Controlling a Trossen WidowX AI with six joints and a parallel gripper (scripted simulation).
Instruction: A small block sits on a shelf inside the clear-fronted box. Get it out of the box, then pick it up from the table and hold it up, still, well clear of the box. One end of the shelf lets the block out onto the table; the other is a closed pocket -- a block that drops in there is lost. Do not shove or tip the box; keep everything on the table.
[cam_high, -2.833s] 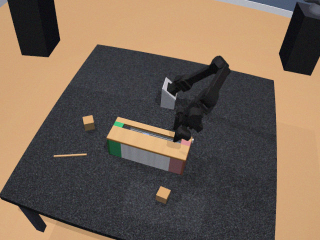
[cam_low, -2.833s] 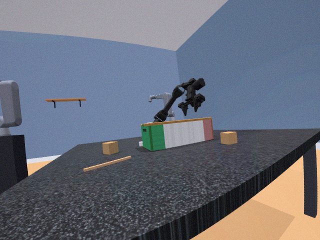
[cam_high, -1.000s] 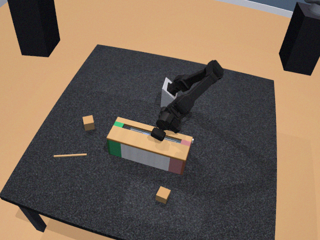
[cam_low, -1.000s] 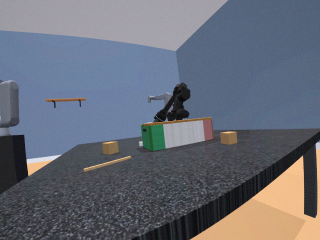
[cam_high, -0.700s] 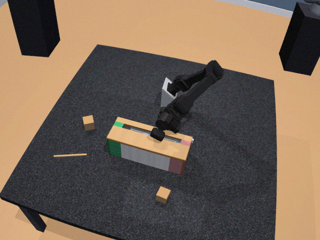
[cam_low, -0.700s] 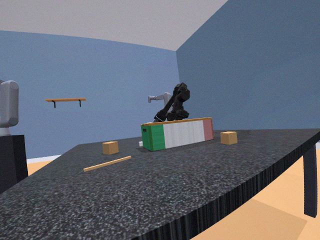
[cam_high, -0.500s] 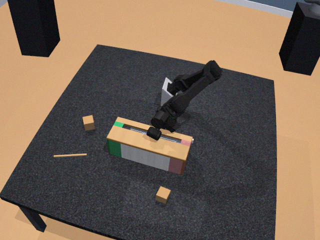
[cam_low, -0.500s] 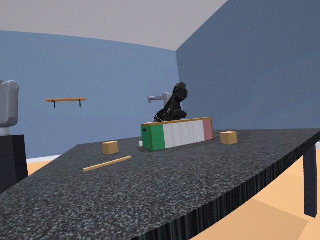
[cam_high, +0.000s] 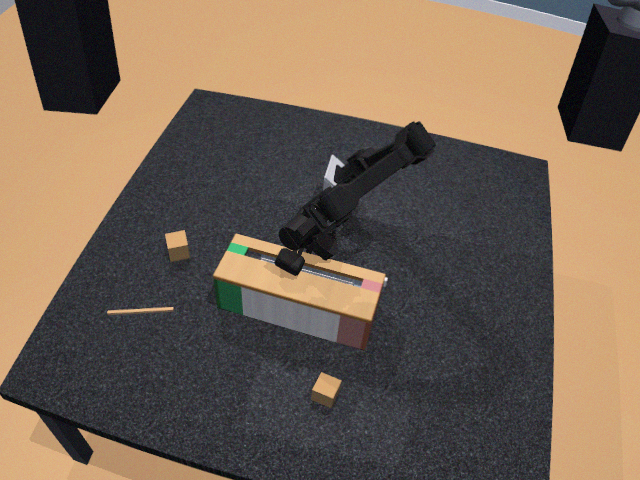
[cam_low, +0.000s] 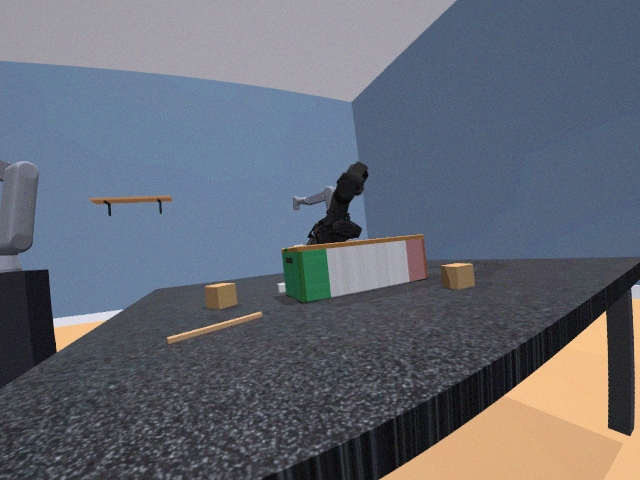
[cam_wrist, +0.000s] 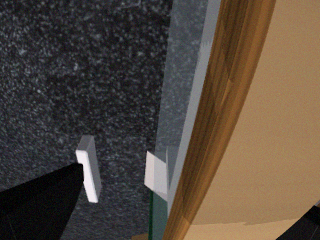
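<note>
Right now the blue block is 5 cm ahead of my gripper tip and 3 cm to the right of it. Round my gripper tip: tan cube: 31 cm to the right, 6 cm below, 4 cm behind; thin wooden stick: 35 cm to the right, 17 cm ahead, 8 cm below.
</note>
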